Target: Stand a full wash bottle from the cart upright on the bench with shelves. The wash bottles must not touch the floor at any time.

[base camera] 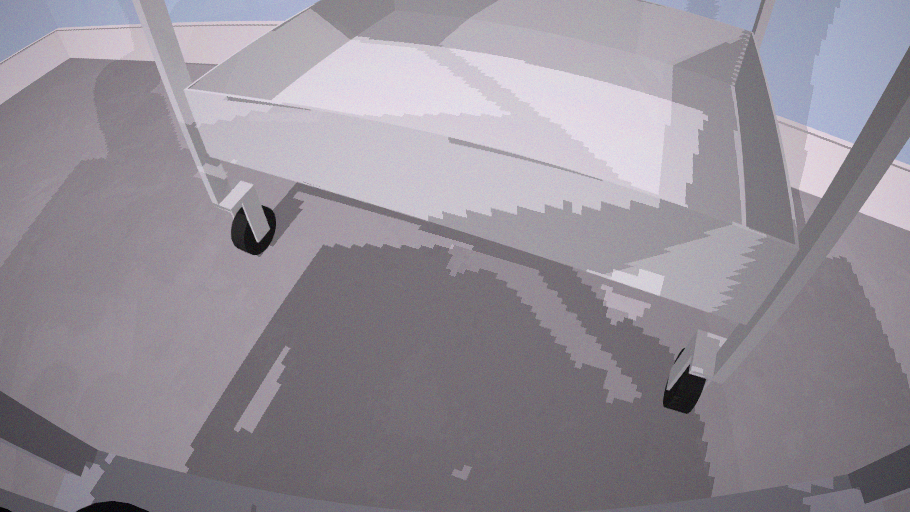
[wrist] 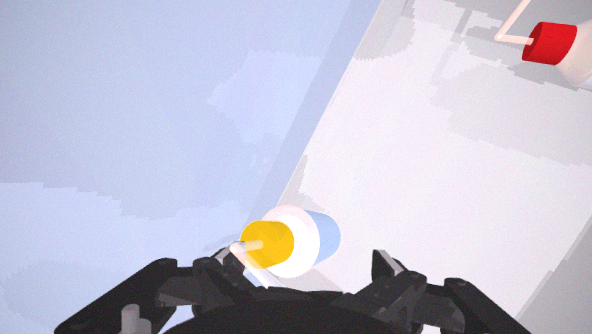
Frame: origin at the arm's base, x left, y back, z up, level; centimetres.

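Seen in the pictures: gripper, fingertip midpoint: [wrist: 307, 259].
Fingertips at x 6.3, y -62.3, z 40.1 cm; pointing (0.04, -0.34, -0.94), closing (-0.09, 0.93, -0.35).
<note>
Pixels of each thing's top centre, then the offset from my fingertips to it. "spot": a spot on its surface instead. Level surfaces: height alone.
- cart's pale top tray at its surface level: dz -13.5 cm
- second wash bottle at a spot on its surface: [wrist: 577, 57] spot: dz -9.2, dx -17.7, dy +17.5 cm
- cart's lower tray at a spot on its surface: [base camera: 381, 162] spot: dz -62.8, dx -0.6, dy +28.6 cm
- left leg at a spot on its surface: [base camera: 166, 70] spot: dz -57.3, dx +17.2, dy +22.4 cm
- right leg at a spot on its surface: [base camera: 827, 210] spot: dz -56.7, dx -23.0, dy +37.7 cm
- floor at its surface level: dz -79.7 cm
A wash bottle [wrist: 302, 237] with a yellow cap, a bent spout and blue at its lower part stands near the left edge of the cart's pale top tray [wrist: 425, 190] in the wrist view. My gripper [wrist: 307, 259] is open, with this bottle showing between its fingers, nearer the left one. The spout overlaps the left fingertip in the view. The exact depth between fingers and bottle is hard to tell. A second wash bottle [wrist: 577, 57] with a red cap is partly in view at the upper right; its fill level is hidden. The bench with shelves does not show.
In the base camera view, the cart's lower tray [base camera: 381, 162] crosses the upper part, between a left leg [base camera: 166, 70] and a right leg [base camera: 827, 210]. Black caster wheels [base camera: 245, 230] [base camera: 683, 389] stand on the floor [base camera: 95, 286] close ahead of my base.
</note>
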